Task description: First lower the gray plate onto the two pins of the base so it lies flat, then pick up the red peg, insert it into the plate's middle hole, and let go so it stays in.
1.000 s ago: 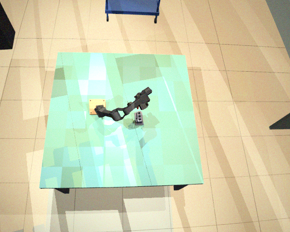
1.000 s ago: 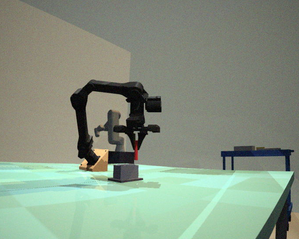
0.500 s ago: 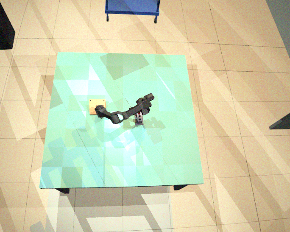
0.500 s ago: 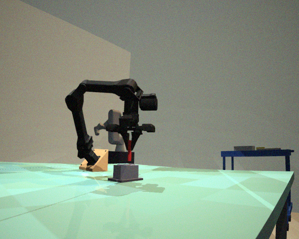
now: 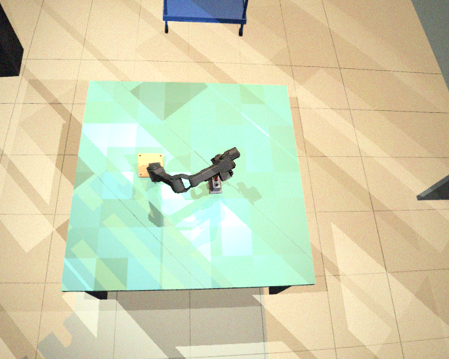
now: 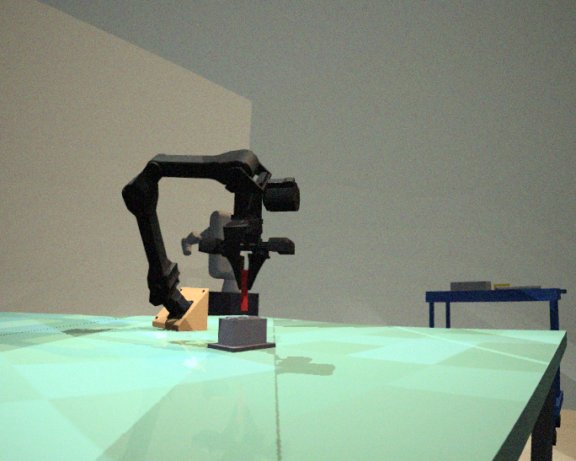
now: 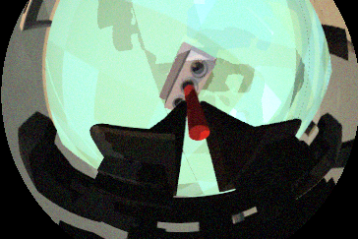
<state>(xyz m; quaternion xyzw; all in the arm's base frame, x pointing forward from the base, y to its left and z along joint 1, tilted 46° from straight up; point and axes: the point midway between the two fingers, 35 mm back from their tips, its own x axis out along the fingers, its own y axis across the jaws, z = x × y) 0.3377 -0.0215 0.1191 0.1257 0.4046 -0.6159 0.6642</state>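
Now: gripper tip 7 cm above the gray plate. Also, from my gripper tip: red peg (right at my gripper tip); then base (10 cm below).
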